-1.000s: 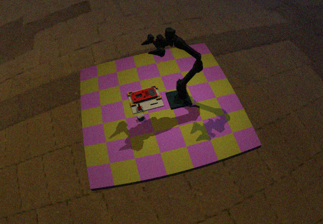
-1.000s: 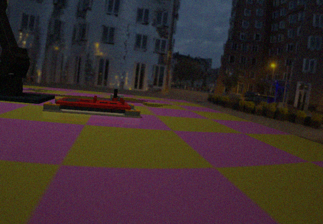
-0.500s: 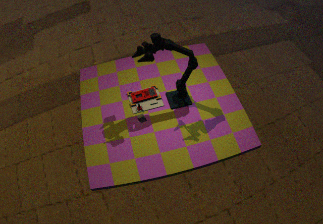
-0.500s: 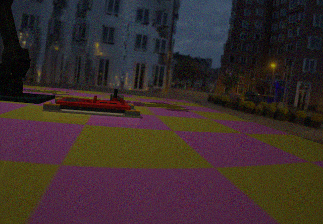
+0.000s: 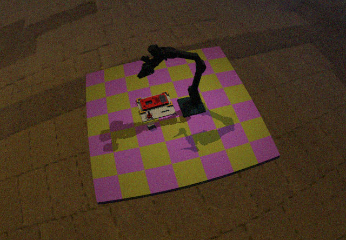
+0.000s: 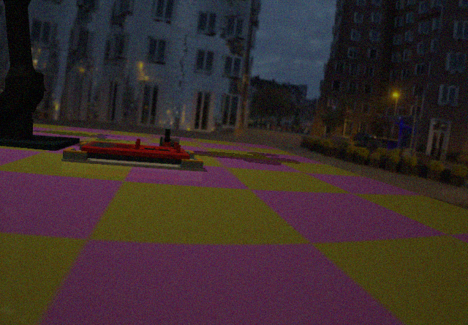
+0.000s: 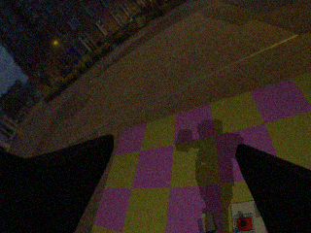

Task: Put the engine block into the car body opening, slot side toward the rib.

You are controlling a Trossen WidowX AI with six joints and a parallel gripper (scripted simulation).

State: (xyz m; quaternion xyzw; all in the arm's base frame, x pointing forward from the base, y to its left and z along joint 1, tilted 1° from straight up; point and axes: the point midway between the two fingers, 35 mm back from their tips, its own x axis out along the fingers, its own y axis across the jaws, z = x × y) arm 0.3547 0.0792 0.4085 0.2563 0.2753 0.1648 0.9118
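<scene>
My gripper tip is 30 mm past the engine block, 80 mm to the right of it and 400 mm above it. Round my gripper tip: fixture plate 70 mm behind, 120 mm to the right, 400 mm below.
</scene>
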